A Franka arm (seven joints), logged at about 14 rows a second.
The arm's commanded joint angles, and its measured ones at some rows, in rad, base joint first. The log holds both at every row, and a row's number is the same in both.
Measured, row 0:
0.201, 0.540, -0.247, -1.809, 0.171, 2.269, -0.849
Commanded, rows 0 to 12:
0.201, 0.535, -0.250, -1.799, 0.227, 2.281, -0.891
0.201, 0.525, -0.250, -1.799, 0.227, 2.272, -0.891
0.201, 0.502, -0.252, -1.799, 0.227, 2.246, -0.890
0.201, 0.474, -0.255, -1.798, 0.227, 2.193, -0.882
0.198, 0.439, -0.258, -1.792, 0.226, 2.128, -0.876
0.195, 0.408, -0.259, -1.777, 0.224, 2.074, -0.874
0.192, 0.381, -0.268, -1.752, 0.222, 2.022, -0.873
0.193, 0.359, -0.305, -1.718, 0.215, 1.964, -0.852
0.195, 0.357, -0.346, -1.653, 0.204, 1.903, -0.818
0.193, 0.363, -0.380, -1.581, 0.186, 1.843, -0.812
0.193, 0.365, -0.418, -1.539, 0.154, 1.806, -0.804
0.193, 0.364, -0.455, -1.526, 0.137, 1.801, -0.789
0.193, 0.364, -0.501, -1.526, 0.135, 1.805, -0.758
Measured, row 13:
0.192, 0.343, -0.439, -1.563, 0.158, 1.829, -0.810
